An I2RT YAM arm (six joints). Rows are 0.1 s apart.
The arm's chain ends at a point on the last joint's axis. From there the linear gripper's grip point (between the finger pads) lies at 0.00 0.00 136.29 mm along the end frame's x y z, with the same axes.
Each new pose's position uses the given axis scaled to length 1; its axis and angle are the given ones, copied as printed.
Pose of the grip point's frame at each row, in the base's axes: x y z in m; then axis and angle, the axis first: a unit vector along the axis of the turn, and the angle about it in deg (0 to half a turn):
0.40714 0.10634 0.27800 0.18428 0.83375 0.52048 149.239
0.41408 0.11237 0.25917 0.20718 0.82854 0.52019 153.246
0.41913 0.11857 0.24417 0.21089 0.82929 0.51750 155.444
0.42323 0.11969 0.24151 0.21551 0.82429 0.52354 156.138
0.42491 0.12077 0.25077 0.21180 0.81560 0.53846 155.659
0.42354 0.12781 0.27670 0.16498 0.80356 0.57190 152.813
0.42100 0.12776 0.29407 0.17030 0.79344 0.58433 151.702
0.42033 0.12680 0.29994 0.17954 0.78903 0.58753 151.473
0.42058 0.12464 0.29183 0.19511 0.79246 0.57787 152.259
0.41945 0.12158 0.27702 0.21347 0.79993 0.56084 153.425
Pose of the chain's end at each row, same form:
0.32472 0.00922 0.32647 0.18428 0.83375 0.52048 149.239
0.33544 0.01389 0.31106 0.20718 0.82854 0.52019 153.246
0.34376 0.01883 0.29844 0.21089 0.82929 0.51750 155.444
0.34834 0.01897 0.29463 0.21551 0.82429 0.52354 156.138
0.34939 0.01828 0.29943 0.21180 0.81560 0.53846 155.659
0.34920 0.01974 0.31370 0.16498 0.80356 0.57190 152.813
0.34423 0.01994 0.32656 0.17030 0.79344 0.58433 151.702
0.34197 0.01979 0.33130 0.17954 0.78903 0.58753 151.473
0.34134 0.01937 0.32666 0.19511 0.79246 0.57787 152.259
0.33977 0.01877 0.31770 0.21347 0.79993 0.56084 153.425

